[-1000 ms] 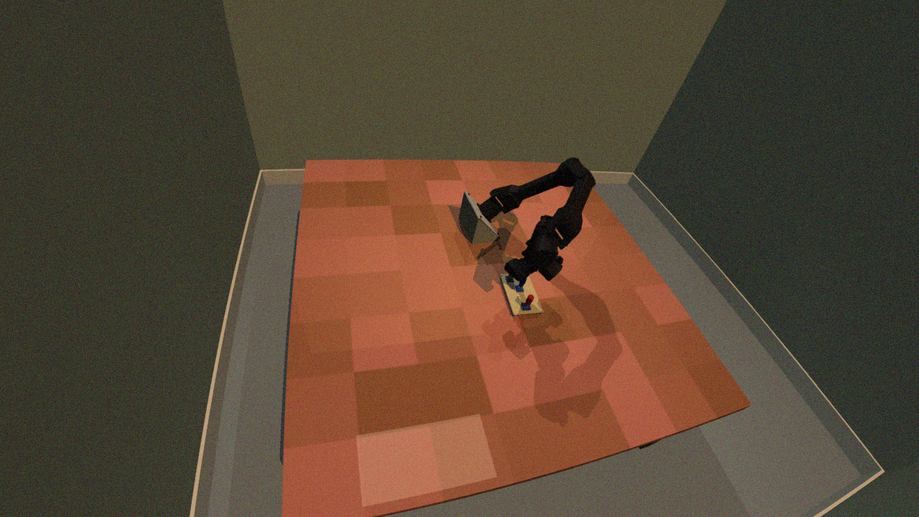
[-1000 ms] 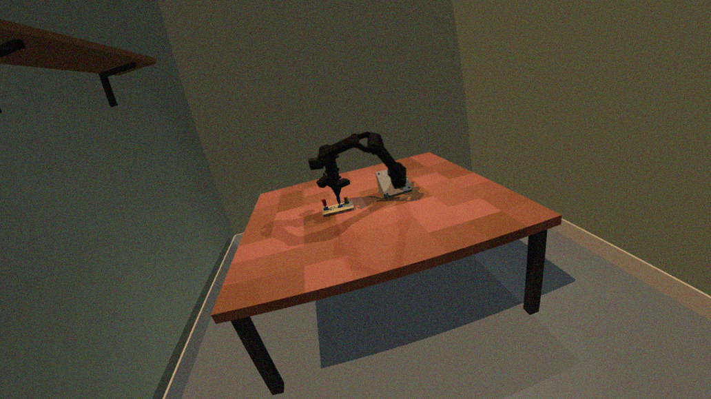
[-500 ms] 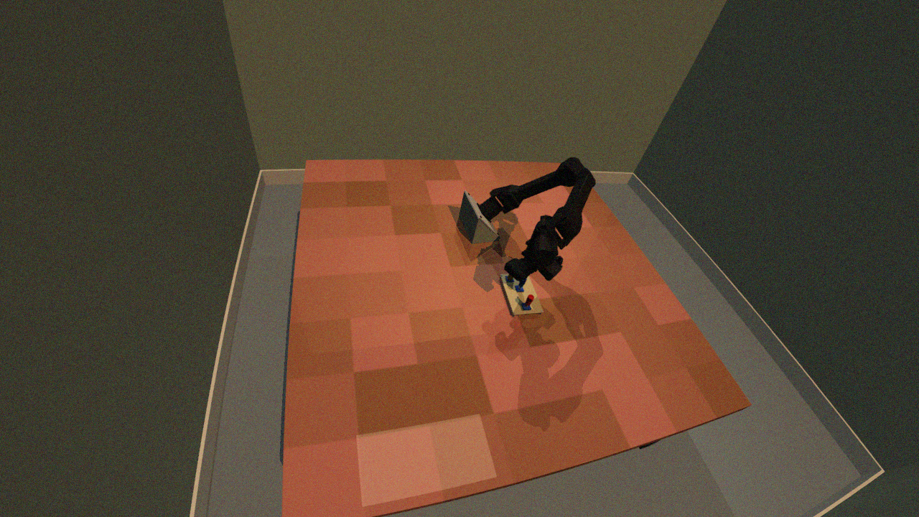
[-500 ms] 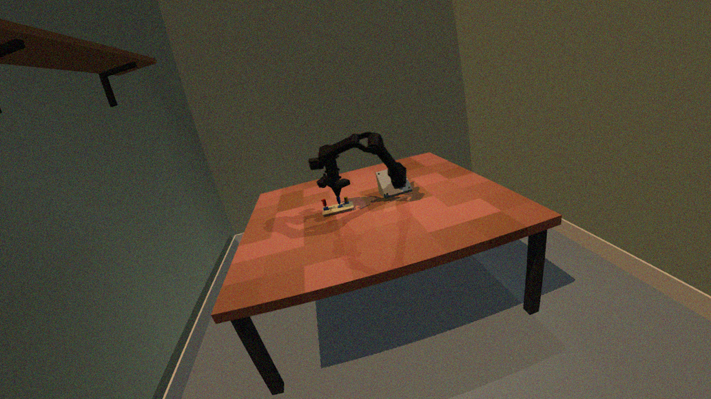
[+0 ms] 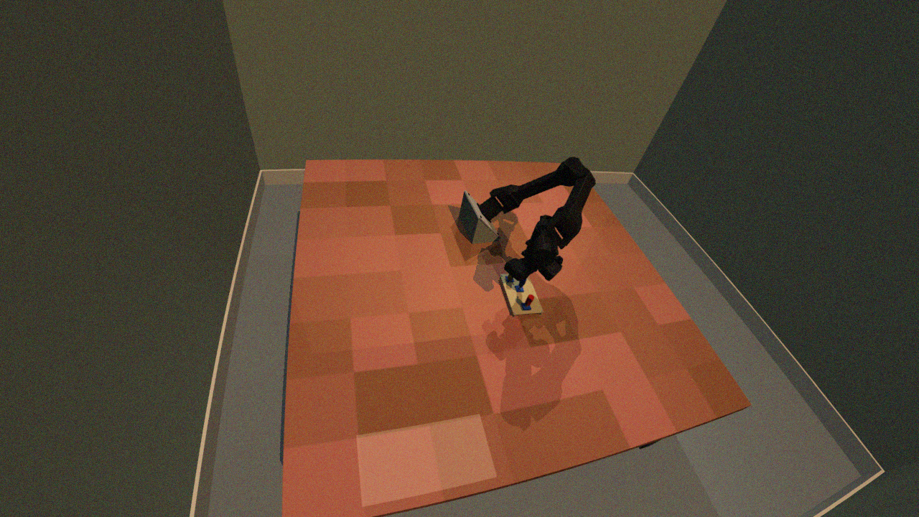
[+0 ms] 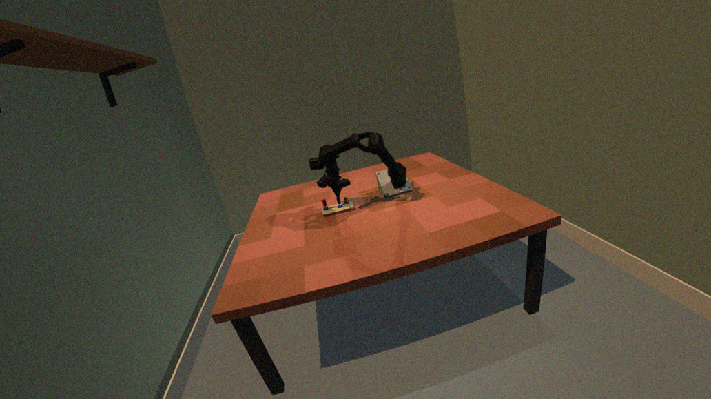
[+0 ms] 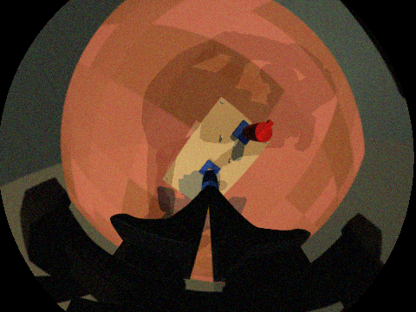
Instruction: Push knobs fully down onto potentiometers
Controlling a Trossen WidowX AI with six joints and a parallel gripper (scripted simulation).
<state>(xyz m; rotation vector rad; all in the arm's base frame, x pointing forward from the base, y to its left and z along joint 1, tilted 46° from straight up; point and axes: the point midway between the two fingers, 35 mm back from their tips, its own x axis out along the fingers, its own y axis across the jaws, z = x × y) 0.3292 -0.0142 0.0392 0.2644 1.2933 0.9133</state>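
Now: the potentiometer knob 70 mm ahead of my gripper tip, 20 mm below it and 10 mm to the right of it.
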